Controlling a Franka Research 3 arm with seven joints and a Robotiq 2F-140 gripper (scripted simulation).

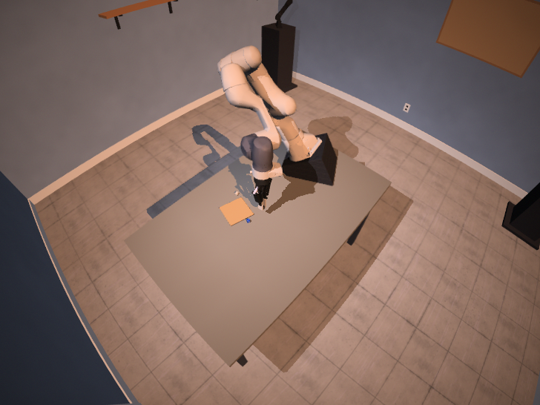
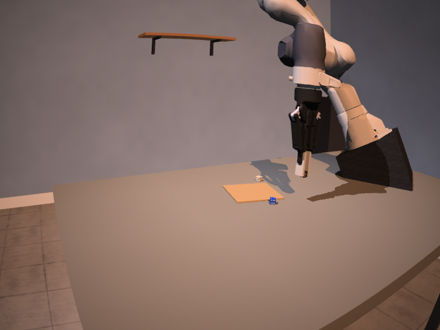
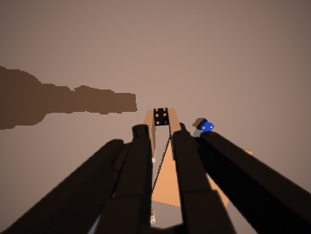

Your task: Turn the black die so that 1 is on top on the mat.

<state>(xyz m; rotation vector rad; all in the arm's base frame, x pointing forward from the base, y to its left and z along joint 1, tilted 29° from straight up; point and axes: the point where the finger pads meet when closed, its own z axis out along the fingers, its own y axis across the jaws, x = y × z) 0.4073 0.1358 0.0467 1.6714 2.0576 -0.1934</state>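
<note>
Right now my hand is 12 cm to the left of the orange mat, 11 cm above it and 8 cm short of it. The rest, counted from my hand: black die (3 cm below, 1 cm to the left); then blue die (10 cm below, 7 cm ahead, 3 cm to the right); then white die (21 cm to the right, 10 cm below, 1 cm behind).
</note>
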